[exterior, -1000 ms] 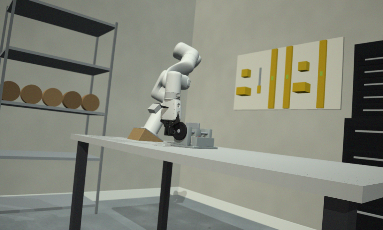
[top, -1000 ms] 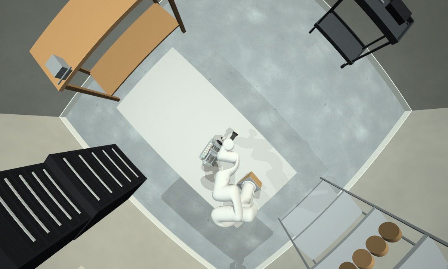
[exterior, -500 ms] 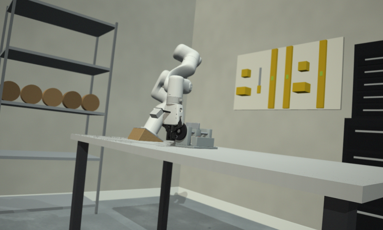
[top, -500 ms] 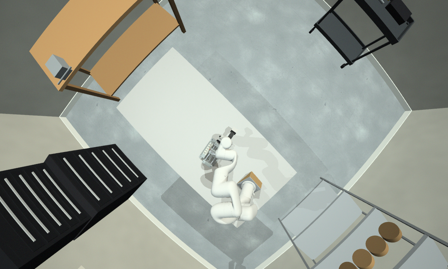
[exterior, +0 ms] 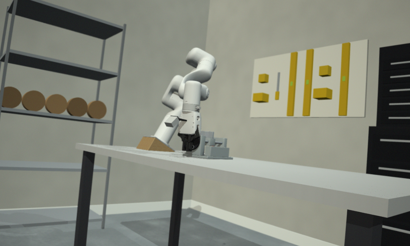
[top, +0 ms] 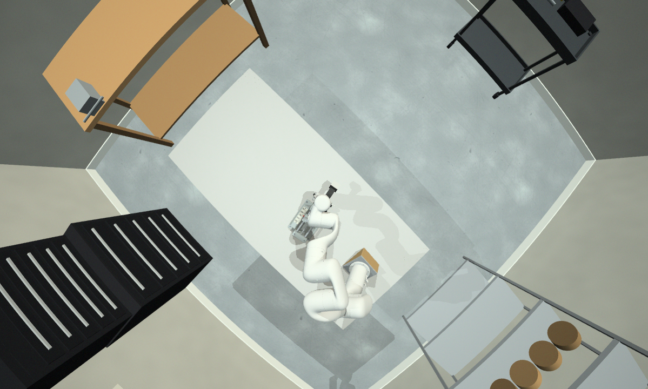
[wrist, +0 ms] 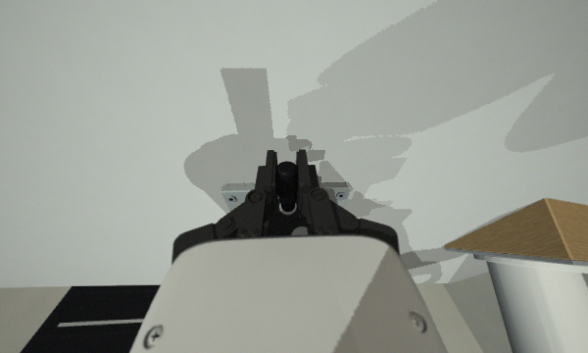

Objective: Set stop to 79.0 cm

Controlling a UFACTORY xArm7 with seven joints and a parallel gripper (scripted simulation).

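My hand is 10 mm past the black handwheel, 20 mm to the right of it and 10 mm below it.
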